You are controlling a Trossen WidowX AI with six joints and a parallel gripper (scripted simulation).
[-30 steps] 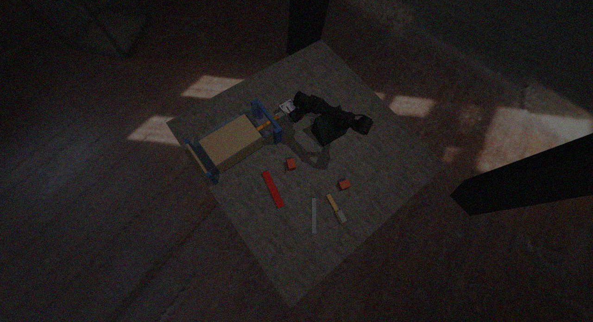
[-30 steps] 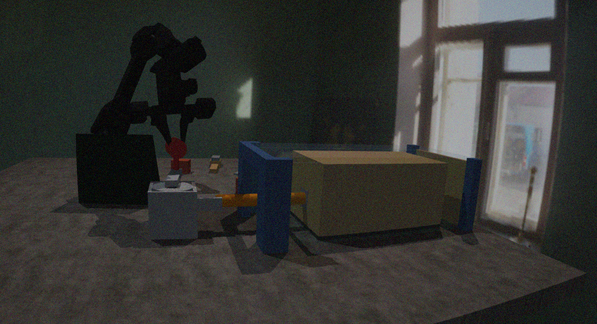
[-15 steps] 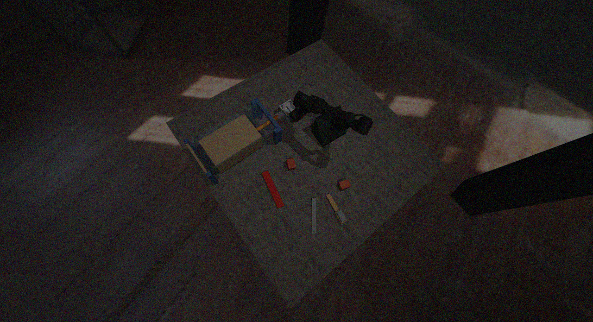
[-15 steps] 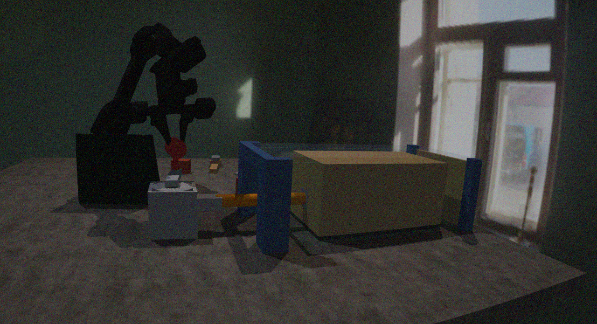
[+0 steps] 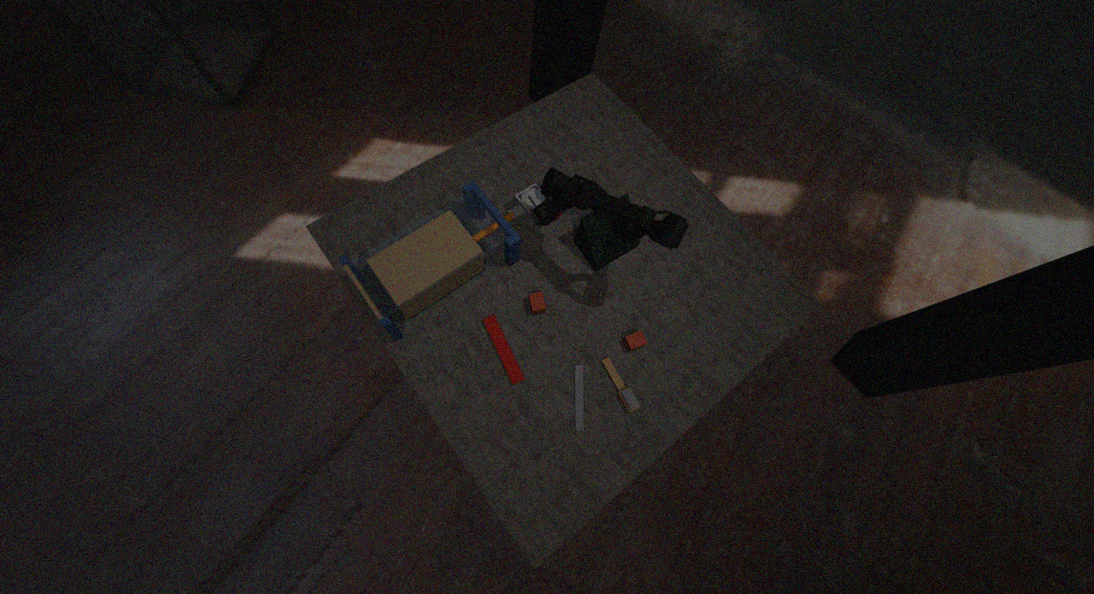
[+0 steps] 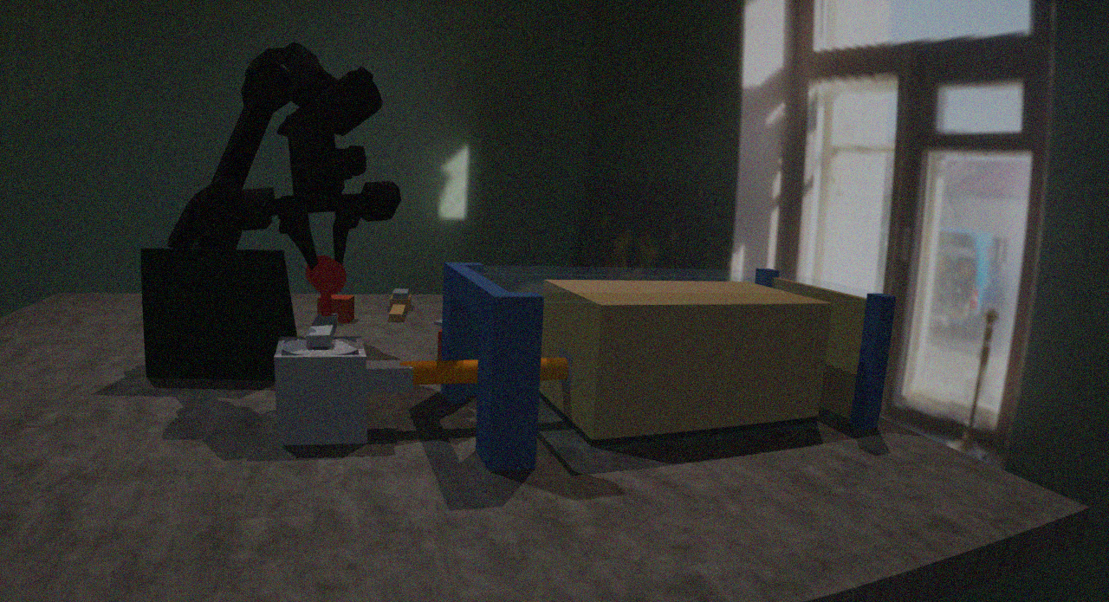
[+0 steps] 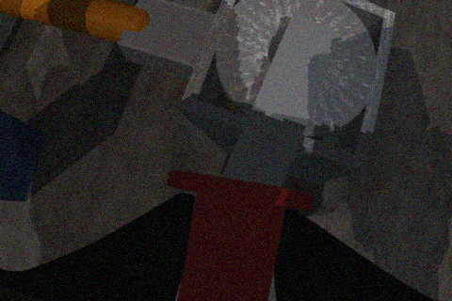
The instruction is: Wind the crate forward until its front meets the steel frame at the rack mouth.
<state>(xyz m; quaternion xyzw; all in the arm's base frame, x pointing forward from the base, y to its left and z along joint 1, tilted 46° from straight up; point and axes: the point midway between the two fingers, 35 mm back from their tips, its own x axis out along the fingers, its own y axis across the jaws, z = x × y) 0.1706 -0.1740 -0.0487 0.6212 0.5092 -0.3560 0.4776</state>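
Right now the red knob is 2 cm to the left of my gripper tip and 2 cm below it. The rest, counted from my gripper tip: crank handle 5 cm below, 2 cm to the right, 1 cm behind; blue frame 15 cm ahead, 9 cm to the right, 5 cm below; grey winch 12 cm below, 9 cm to the right, 3 cm behind.
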